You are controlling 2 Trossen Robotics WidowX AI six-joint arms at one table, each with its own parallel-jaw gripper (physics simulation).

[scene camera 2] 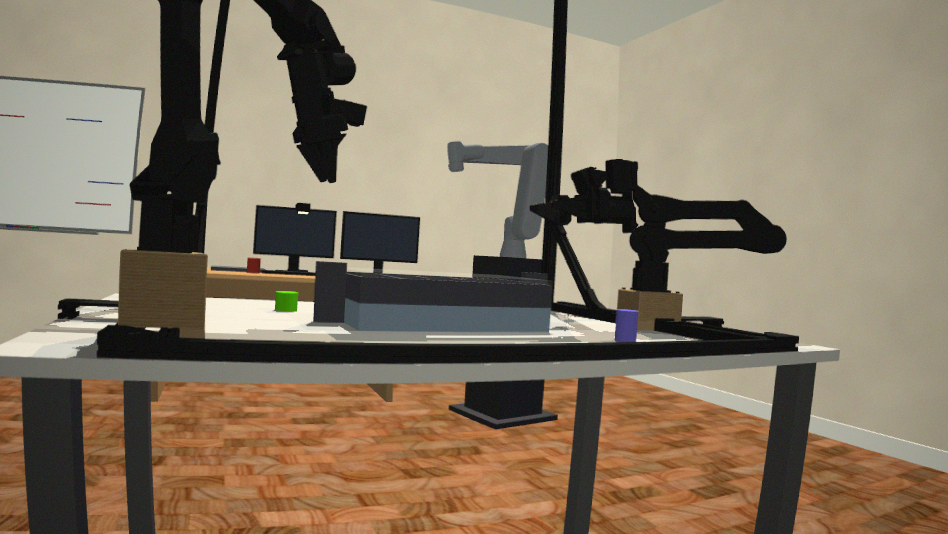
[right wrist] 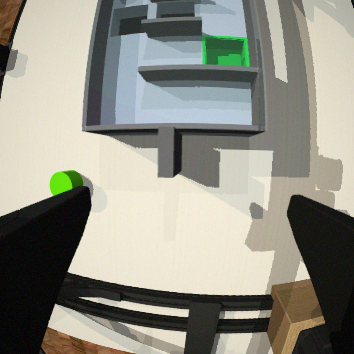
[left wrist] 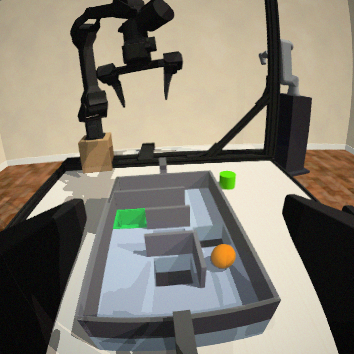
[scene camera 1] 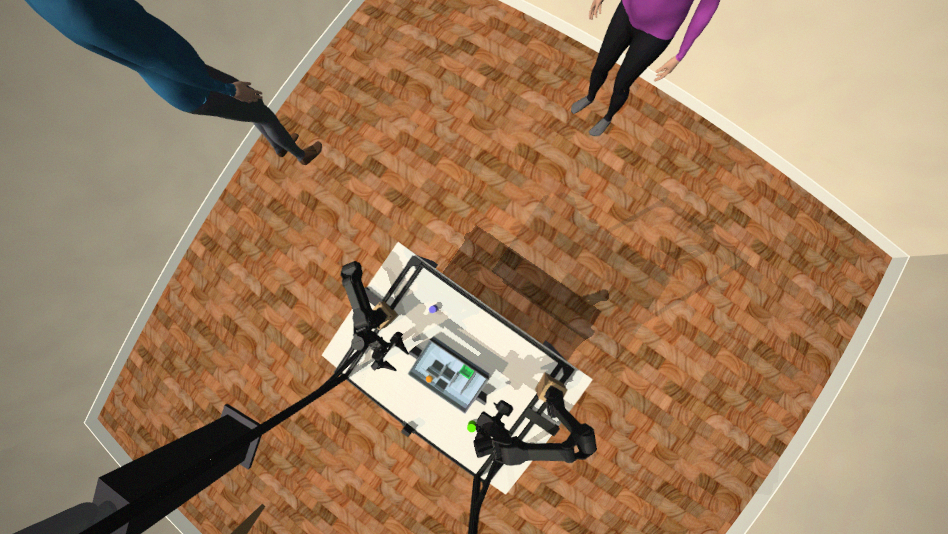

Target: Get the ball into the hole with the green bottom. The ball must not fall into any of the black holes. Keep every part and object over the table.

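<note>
The orange ball (scene camera 1: 428, 378) (left wrist: 223, 256) rests in the maze box (scene camera 2: 447, 317) (left wrist: 135, 327) (right wrist: 125, 128), between a short inner wall and the long outer wall. A black hole (left wrist: 211, 242) lies just beyond it in the left wrist view; another black hole (left wrist: 172, 277) is across the inner wall. The green-bottomed hole (scene camera 1: 467, 371) (left wrist: 130, 218) (right wrist: 225, 52) is by the opposite long wall. My left gripper (scene camera 1: 402, 358) (scene camera 2: 534, 209) (left wrist: 187, 207) is open and empty, near the box's left end in scene camera 1. My right gripper (scene camera 2: 328, 180) (left wrist: 144, 102) (right wrist: 193, 201) is open and empty, pointing down high above the table near the other end.
The box has a handle (left wrist: 184, 330) at its near end in the left wrist view and another handle (left wrist: 163, 165) (right wrist: 167, 152) at the far end. A green cylinder (scene camera 1: 471, 427) (scene camera 2: 285, 301) (left wrist: 227, 180) (right wrist: 65, 183) and a purple cylinder (scene camera 1: 433, 309) (scene camera 2: 626, 325) stand on the table.
</note>
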